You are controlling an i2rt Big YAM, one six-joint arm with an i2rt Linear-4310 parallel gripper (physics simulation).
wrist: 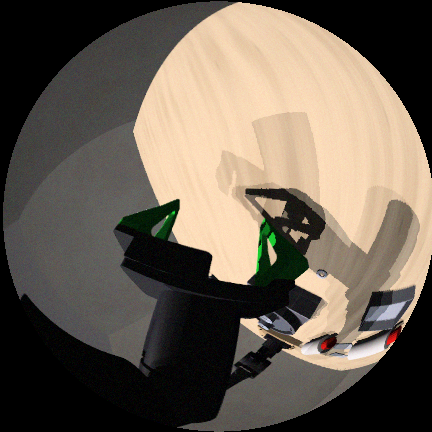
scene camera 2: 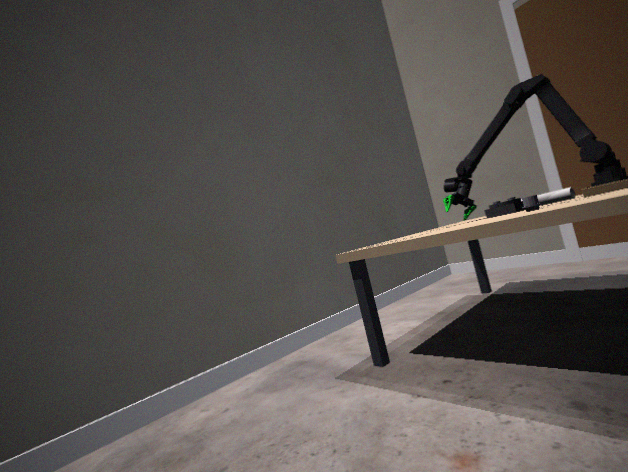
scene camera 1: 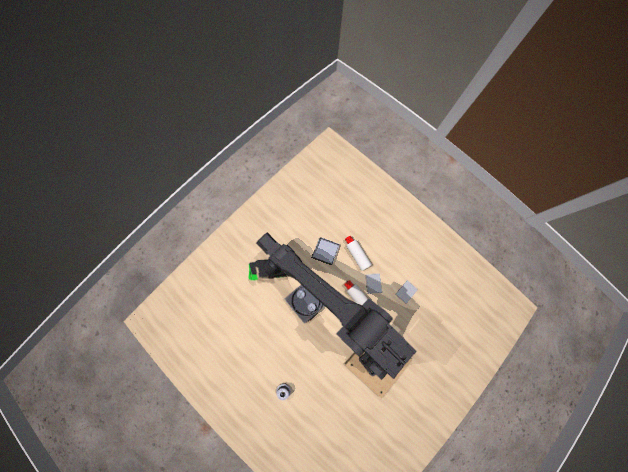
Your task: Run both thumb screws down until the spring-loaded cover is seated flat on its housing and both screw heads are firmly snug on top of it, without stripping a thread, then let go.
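Seen in the pictures: gripper, fingertip midpoint: (wrist: 220, 212) (scene camera 2: 456, 216) (scene camera 1: 260, 277); arm's base, link origin: (wrist: 277, 340) (scene camera 2: 611, 183).
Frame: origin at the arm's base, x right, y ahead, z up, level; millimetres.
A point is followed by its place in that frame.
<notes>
The dark square housing (scene camera 1: 305, 318) @(x -125, y 291, z 14 mm) (scene camera 2: 503, 207) @(x -143, y 321, z 6 mm) (wrist: 308, 301) @(x -40, y 408, z -10 mm) sits on the table with the round dark cover (scene camera 1: 300, 306) @(x -112, y 340, z 26 mm) on it. Two grey screw heads (scene camera 1: 301, 293) @(x -79, y 377, z 39 mm) (scene camera 1: 311, 307) @(x -80, y 311, z 40 mm) show on the cover in the first scene view. Whether the cover lies flat and how snug the heads are cannot be told. In the wrist view the fingers and gripper body hide part of the housing. My gripper (scene camera 2: 456, 214) @(x -172, y 529, z 18 mm) (wrist: 220, 212) @(x -172, y 529, z 18 mm) is open and empty, with green fingers spread. It hangs tilted a little above the table, off to the side of the housing and not touching it.
A square grey tray (scene camera 1: 325, 250) @(x 109, y 461, z -25 mm) (wrist: 387, 310) and two red-capped white bottles (scene camera 1: 358, 255) @(x 196, y 357, z 23 mm) (scene camera 1: 356, 292) @(x 94, y 248, z 24 mm) lie on the arm's far side, with two small grey plates (scene camera 1: 374, 283) @(x 185, y 225, z -23 mm) (scene camera 1: 406, 291) @(x 271, y 114, z -23 mm). A small round metallic object (scene camera 1: 282, 391) @(x -357, y 129, z 25 mm) stands apart, nearer the bottom of the first scene view.
</notes>
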